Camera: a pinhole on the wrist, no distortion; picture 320 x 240 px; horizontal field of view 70.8 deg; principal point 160.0 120.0 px. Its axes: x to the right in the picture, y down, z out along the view. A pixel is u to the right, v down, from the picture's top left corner.
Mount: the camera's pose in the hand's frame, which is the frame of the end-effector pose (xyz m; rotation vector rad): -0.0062 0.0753 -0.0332 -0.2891 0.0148 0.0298
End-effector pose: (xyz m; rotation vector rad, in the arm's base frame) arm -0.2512 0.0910 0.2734 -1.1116 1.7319 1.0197
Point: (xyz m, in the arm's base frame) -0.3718 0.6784 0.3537
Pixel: 80 147
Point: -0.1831 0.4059 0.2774
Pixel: 79 17
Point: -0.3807 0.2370 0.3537
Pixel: 43 233
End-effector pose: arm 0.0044 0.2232 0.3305 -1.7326 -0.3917 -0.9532
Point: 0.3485 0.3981 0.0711
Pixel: 156 196
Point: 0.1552 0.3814 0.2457
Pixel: 162 72
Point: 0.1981 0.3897 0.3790
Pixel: 281 10
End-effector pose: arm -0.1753 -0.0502 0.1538 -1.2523 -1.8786 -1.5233
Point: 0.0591 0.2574 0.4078
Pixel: 289 223
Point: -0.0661 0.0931 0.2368
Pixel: 248 133
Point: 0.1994 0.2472 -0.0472
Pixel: 48 119
